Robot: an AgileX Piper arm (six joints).
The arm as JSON. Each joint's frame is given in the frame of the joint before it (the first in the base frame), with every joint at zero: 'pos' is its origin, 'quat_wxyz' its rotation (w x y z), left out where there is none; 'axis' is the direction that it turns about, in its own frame. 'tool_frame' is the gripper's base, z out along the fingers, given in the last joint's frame.
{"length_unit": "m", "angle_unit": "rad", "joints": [
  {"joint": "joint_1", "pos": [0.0, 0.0, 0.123], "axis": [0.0, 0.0, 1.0]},
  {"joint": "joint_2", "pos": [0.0, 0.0, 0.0], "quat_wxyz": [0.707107, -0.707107, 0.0, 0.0], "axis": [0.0, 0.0, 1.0]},
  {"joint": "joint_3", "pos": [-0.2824, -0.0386, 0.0], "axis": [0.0, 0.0, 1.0]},
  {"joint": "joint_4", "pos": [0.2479, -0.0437, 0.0], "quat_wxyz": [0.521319, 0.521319, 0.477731, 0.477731], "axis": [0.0, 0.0, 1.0]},
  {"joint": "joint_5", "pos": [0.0, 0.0, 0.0], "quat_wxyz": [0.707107, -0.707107, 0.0, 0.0], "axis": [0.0, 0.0, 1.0]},
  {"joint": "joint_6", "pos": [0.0, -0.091, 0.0], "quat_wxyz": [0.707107, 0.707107, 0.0, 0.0], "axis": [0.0, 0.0, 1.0]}
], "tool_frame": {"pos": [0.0, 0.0, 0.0]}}
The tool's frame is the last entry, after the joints.
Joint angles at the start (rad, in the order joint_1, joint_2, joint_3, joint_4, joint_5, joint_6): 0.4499, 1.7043, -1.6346, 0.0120, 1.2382, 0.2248
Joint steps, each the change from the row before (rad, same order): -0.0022, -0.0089, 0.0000, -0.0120, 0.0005, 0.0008; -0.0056, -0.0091, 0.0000, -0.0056, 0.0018, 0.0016; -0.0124, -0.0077, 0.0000, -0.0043, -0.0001, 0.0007; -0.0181, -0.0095, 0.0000, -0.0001, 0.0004, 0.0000; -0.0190, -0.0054, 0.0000, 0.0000, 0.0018, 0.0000; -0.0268, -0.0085, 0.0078, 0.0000, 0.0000, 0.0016; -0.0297, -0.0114, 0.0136, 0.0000, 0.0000, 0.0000; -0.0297, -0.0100, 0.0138, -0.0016, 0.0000, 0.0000; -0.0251, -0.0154, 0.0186, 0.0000, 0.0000, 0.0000; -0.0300, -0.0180, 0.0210, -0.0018, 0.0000, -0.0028
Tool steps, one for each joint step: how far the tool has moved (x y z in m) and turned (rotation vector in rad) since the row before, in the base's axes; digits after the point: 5 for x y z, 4 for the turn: -0.00099, -0.00249, 0.00315, -0.0069, -0.0126, -0.0032; -0.00089, -0.00316, 0.00317, -0.0014, -0.0088, -0.0073; 0.00044, -0.00502, 0.00272, -0.0004, -0.0088, -0.0132; 0.00059, -0.00670, 0.00332, 0.0036, -0.0083, -0.0181; 0.00130, -0.00665, 0.00182, 0.0014, -0.0033, -0.0190; 0.00126, -0.00950, 0.00074, 0.0008, -0.0004, -0.0283; 0.00041, -0.01073, 0.00007, -0.0008, 0.0021, -0.0297; 0.00039, -0.01069, -0.00050, -0.0027, 0.0031, -0.0298; -0.00185, -0.00940, -0.00007, -0.0009, 0.0031, -0.0251; -0.00239, -0.01115, 0.00004, -0.0035, 0.0022, -0.0275
